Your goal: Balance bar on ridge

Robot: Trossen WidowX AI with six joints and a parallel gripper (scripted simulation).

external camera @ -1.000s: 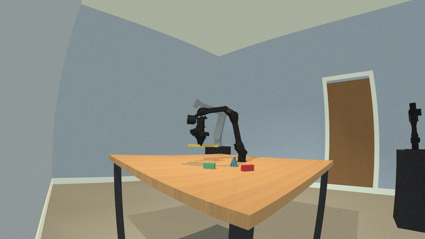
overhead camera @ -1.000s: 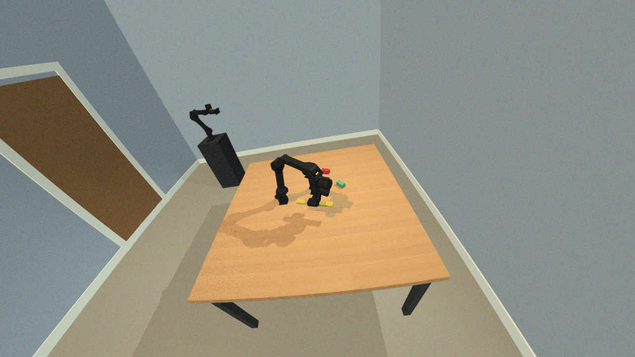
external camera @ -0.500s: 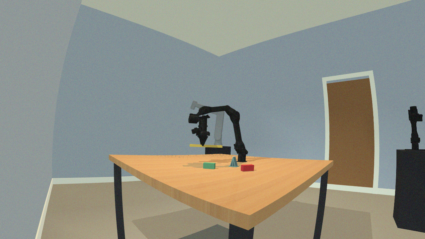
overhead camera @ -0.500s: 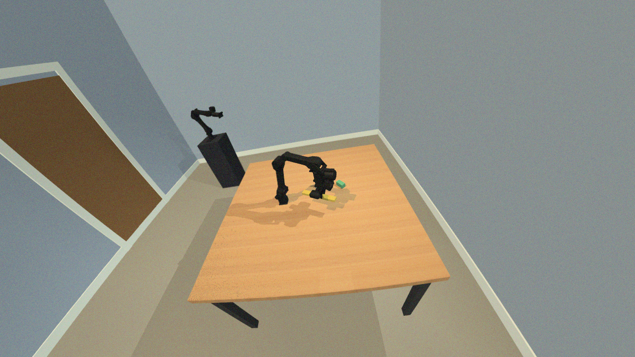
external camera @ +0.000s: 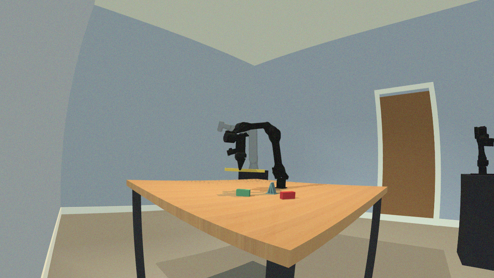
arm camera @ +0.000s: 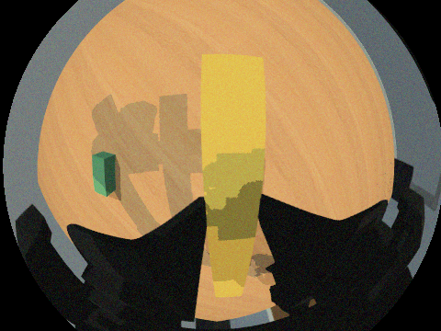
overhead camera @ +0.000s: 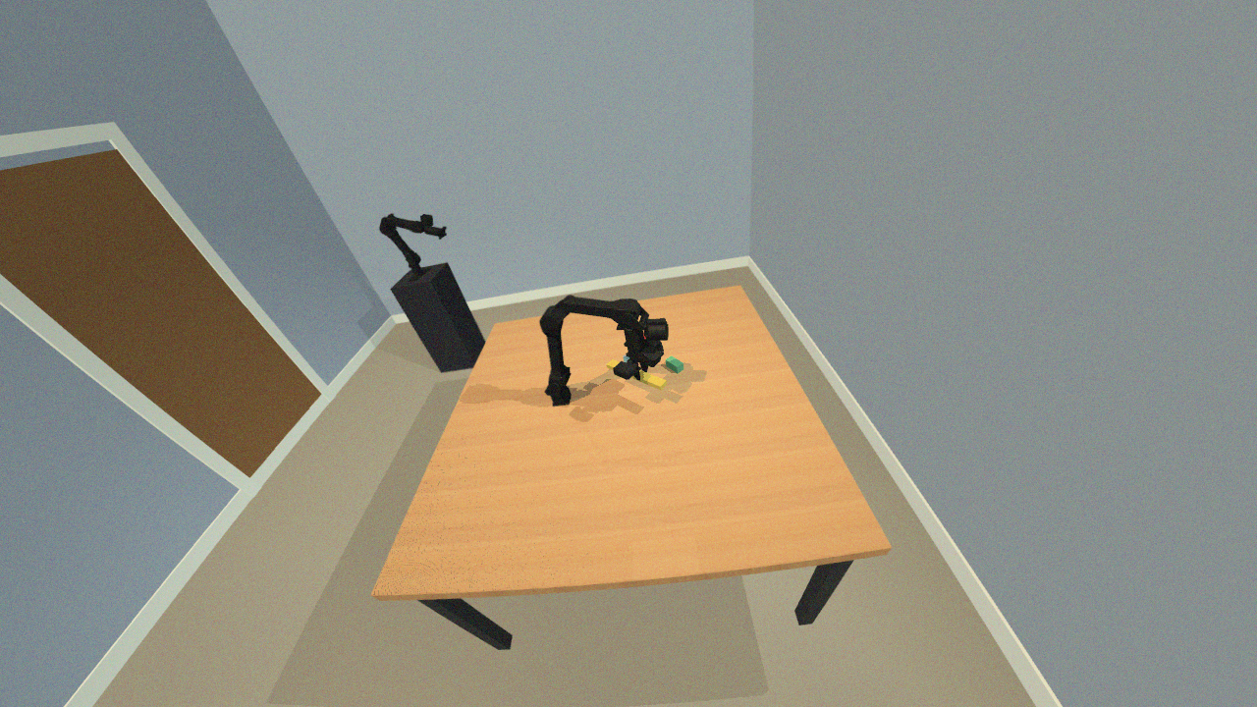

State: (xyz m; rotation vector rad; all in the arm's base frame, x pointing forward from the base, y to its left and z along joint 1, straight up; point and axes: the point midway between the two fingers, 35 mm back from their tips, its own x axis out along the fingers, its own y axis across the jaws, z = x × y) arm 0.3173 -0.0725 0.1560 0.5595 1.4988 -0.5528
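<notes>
The yellow bar is 20 mm to the left of my gripper tip and 20 mm behind it. The rest, counted from my gripper tip: red block (360 mm to the left, 110 mm below, 20 mm ahead); green block (160 mm to the left, 120 mm ahead, 110 mm below).
</notes>
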